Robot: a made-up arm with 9 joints. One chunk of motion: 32 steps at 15 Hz.
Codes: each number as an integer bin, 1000 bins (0 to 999) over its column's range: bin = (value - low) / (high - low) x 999, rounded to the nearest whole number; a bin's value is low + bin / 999 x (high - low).
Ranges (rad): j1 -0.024..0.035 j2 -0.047..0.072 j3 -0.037..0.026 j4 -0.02..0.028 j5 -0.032..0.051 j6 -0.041..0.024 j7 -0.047..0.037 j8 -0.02..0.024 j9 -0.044..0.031
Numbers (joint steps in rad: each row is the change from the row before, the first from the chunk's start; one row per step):
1: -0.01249 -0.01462 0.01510 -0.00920 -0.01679 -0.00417 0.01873 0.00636 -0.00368
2: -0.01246 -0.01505 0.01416 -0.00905 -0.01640 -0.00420 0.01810 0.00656 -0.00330
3: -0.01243 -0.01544 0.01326 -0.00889 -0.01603 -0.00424 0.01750 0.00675 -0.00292
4: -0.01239 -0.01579 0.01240 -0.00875 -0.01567 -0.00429 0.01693 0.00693 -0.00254
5: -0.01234 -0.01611 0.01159 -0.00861 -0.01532 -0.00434 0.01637 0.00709 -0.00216
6: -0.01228 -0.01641 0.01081 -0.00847 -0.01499 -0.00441 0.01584 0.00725 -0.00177
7: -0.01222 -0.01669 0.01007 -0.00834 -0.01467 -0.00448 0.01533 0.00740 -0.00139
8: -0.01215 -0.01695 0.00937 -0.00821 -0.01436 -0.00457 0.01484 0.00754 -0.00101
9: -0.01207 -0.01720 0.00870 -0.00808 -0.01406 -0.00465 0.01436 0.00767 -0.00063
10: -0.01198 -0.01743 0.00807 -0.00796 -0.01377 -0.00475 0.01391 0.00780 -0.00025
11: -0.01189 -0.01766 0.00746 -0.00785 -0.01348 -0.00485 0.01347 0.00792 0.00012
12: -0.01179 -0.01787 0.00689 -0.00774 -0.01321 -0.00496 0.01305 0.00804 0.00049
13: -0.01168 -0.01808 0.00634 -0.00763 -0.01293 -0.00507 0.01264 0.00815 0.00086
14: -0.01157 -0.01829 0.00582 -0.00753 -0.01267 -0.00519 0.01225 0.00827 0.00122
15: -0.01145 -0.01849 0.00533 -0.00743 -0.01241 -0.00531 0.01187 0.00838 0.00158
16: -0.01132 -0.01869 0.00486 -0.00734 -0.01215 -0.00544 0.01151 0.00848 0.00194
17: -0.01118 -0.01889 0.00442 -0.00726 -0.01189 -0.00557 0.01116 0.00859 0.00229
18: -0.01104 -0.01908 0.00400 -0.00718 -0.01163 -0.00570 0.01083 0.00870 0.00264
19: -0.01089 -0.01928 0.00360 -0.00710 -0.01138 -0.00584 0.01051 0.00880 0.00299
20: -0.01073 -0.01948 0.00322 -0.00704 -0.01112 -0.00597 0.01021 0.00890 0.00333
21: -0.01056 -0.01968 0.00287 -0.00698 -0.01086 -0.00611 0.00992 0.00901 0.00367
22: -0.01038 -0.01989 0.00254 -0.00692 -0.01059 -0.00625 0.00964 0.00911 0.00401
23: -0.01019 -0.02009 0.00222 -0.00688 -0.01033 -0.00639 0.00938 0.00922 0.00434
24: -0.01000 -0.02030 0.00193 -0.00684 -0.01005 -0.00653 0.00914 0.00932 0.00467
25: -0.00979 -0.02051 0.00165 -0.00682 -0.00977 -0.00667 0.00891 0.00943 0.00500
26: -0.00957 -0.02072 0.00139 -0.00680 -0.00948 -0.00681 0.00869 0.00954 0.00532
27: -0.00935 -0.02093 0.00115 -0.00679 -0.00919 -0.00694 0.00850 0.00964 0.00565
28: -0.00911 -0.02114 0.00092 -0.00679 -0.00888 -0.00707 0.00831 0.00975 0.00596
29: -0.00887 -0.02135 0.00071 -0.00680 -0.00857 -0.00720 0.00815 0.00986 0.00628
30: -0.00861 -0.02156 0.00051 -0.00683 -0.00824 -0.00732 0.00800 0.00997 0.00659
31: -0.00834 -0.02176 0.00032 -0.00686 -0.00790 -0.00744 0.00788 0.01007 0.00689
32: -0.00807 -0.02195 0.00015 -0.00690 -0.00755 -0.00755 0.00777 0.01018 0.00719
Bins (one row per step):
1: 195 272 826 225 183 566 782 598 537
2: 195 268 811 228 188 566 774 603 542
3: 196 265 797 231 192 565 767 607 547
4: 197 262 783 234 197 564 760 611 552
5: 197 259 770 237 201 563 754 615 557
6: 198 257 758 240 205 562 747 619 563
7: 199 254 746 243 209 561 741 622 568
8: 201 252 735 245 212 560 735 625 573
9: 202 250 725 248 216 559 730 628 578
10: 204 248 715 251 219 557 724 631 583
11: 205 246 705 253 223 556 719 634 588
12: 207 245 696 255 226 554 714 637 593
13: 209 243 687 257 230 552 709 639 598
14: 210 241 679 260 233 550 705 642 602
15: 212 239 671 262 236 549 700 644 607
16: 215 238 664 263 239 547 696 647 612
17: 217 236 657 265 242 545 692 649 617
18: 219 234 650 267 245 543 688 652 621
19: 222 233 644 268 248 540 684 654 626
20: 225 231 638 270 251 538 680 656 630
21: 228 229 632 271 254 536 677 659 635
22: 231 228 627 272 258 534 674 661 639
23: 234 226 622 273 261 532 671 663 644
24: 237 224 617 274 264 530 668 666 648
25: 241 222 613 274 268 528 665 668 653
26: 244 221 609 275 271 525 662 671 657
27: 248 219 605 275 275 523 660 673 661
28: 252 217 601 275 278 521 658 675 665
29: 256 215 598 275 282 519 656 678 670
30: 261 214 595 274 286 518 654 680 674
31: 265 212 592 273 290 516 653 683 678
32: 270 210 589 273 294 514 651 685 682

